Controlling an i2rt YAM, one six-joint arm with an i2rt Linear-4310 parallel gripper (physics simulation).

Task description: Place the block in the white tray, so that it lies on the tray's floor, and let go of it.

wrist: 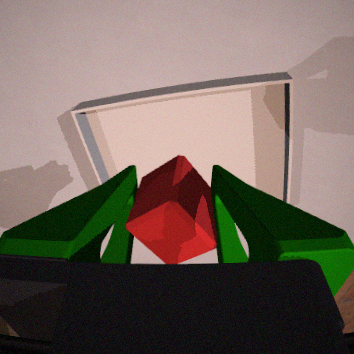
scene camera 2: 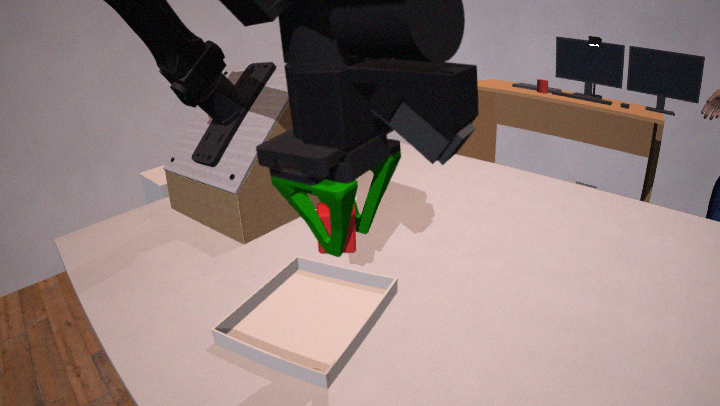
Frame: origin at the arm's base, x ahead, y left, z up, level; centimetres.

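Where they show: gripper, fingertip midpoint: (wrist: 173, 176) (scene camera 2: 347, 243); arm's base at its link origin: (scene camera 2: 234, 112).
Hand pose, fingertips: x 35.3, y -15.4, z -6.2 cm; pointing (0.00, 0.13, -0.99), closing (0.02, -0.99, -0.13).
Note:
Each offset is from my fingertips to the top centre of the thing.
The red block {dx -0.9, dy -0.2, dz +3.1 cm} (scene camera 2: 351, 236) (wrist: 172, 225) is held between the green fingers of my gripper (scene camera 2: 349, 242) (wrist: 173, 176). The gripper is shut on it. In the wrist view the block sits turned between the fingers, with an edge toward the camera. The white tray {dx -5.4, dy -0.1, dz -8.8 cm} (scene camera 2: 272, 360) (wrist: 190, 89) lies on the table, a shallow open box with low walls. In the scene view the gripper and block hang in the air above and behind the tray's far wall. In the wrist view the block and fingers cover the near part of the tray, and its far part shows beyond them.
A wooden wedge-shaped box (scene camera 2: 206, 204) with a sloped metal plate stands behind the tray at the left, and the black arm's mount rests on it. Farther back at the right is a wooden desk (scene camera 2: 564, 121) with two monitors and a red mug (scene camera 2: 542, 85).

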